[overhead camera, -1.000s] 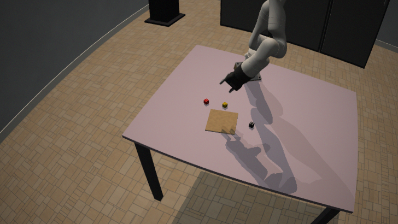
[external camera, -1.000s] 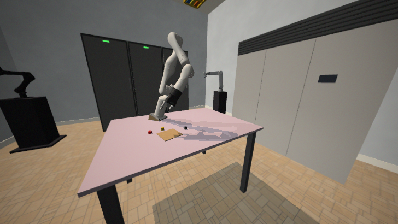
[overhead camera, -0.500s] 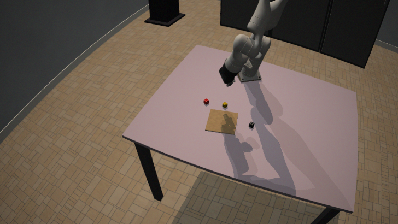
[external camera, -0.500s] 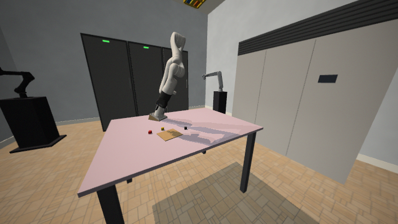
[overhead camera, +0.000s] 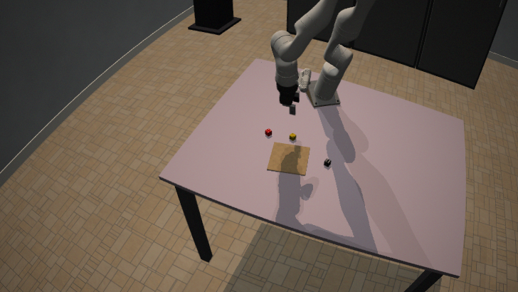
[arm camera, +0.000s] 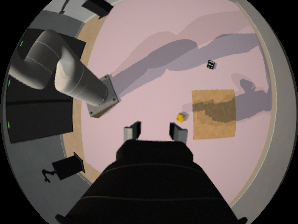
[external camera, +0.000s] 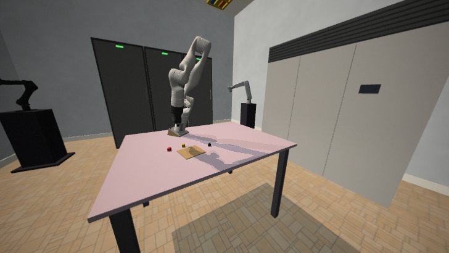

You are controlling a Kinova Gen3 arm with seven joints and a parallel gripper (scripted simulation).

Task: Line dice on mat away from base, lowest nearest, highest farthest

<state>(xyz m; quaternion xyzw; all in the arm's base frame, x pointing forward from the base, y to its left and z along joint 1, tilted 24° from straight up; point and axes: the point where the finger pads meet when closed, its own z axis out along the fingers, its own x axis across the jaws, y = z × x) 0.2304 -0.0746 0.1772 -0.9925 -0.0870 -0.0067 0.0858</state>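
Right now my hand is 14 cm above the red die, 8 cm to the left of it and 5 cm short of it. From my hand the other things lie so: yellow die 14 cm below, 3 cm ahead, 1 cm to the left; square mat 14 cm below, 13 cm ahead, 5 cm to the left; black die 18 cm to the left, 14 cm below, 9 cm ahead.
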